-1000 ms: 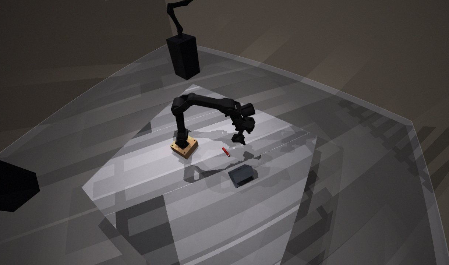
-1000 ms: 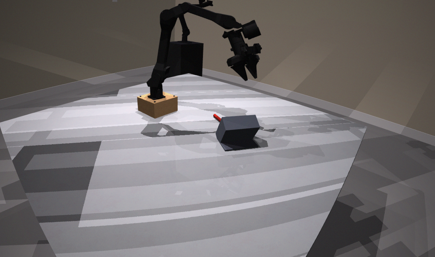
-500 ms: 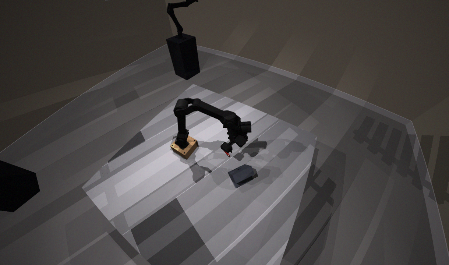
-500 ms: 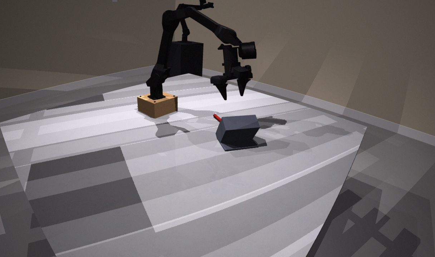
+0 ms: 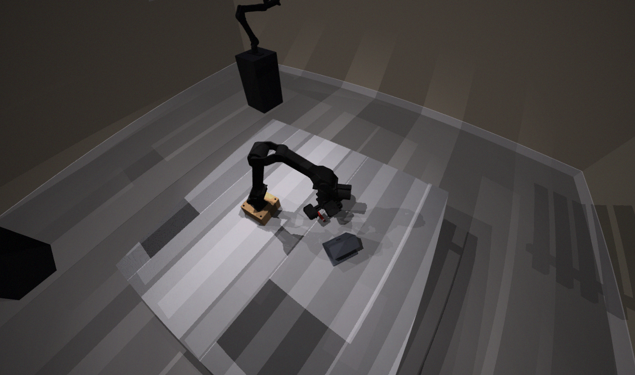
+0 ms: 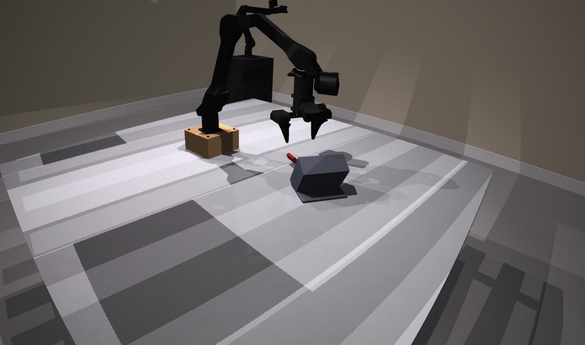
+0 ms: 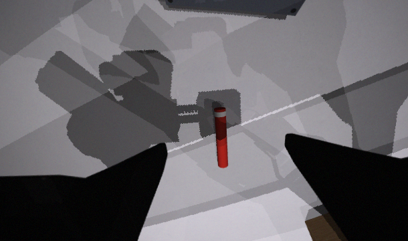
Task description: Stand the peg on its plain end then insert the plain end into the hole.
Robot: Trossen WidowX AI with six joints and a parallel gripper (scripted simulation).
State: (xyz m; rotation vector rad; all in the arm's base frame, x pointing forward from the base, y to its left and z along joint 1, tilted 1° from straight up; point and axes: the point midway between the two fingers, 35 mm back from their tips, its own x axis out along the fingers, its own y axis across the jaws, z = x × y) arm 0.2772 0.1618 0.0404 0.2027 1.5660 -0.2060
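My gripper tip is now 8 cm above the red peg and 1 cm past it. Also, from my gripper tip: dark grey sloped panel 15 cm ahead, 7 cm to the right, 4 cm below.
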